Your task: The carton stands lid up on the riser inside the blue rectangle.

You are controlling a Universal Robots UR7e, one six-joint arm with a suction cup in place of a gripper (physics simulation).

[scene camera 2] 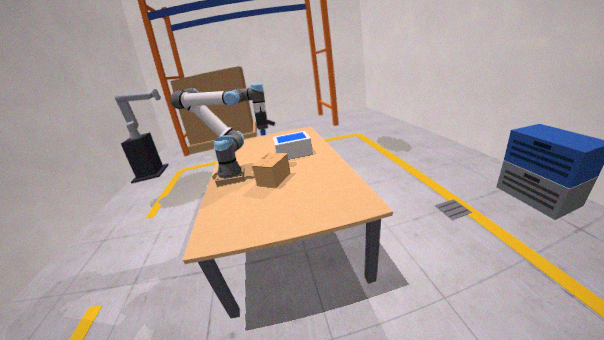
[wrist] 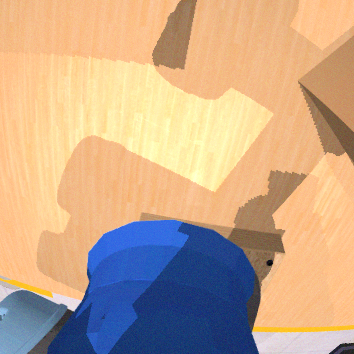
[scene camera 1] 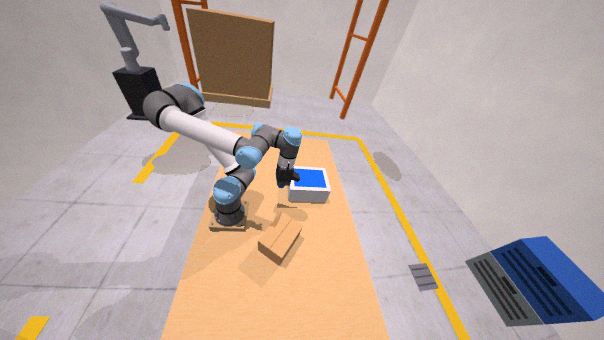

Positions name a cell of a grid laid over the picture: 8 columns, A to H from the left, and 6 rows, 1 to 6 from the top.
Labels:
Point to a brown carton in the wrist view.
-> At H2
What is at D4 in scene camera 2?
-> A brown carton.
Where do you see a white riser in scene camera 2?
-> At D3

